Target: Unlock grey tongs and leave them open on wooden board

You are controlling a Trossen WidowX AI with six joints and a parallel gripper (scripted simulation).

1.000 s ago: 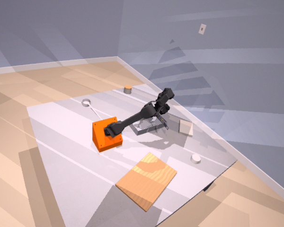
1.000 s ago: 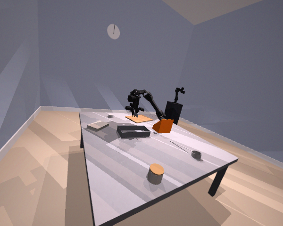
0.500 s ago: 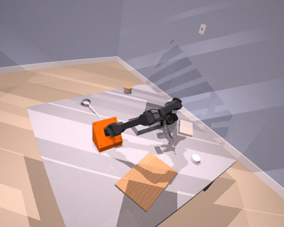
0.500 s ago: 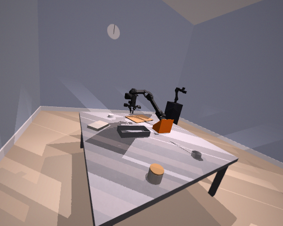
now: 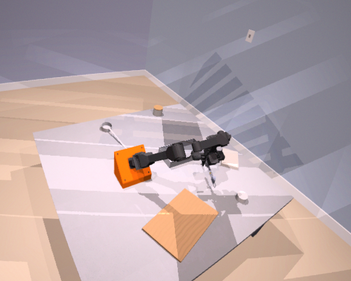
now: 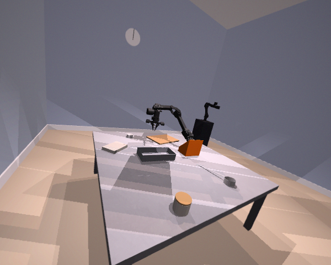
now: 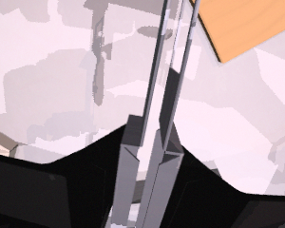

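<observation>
Right now the wooden board is 23 cm behind my gripper tip, 18 cm to the right of it and 15 cm below it. Also, from my gripper tip: white cylinder 21 cm to the right, 19 cm ahead, 14 cm below; then roasting tin 27 cm to the left, 13 cm below, 5 cm ahead; then beige block 37 cm ahead, 14 cm below, 10 cm to the left.
</observation>
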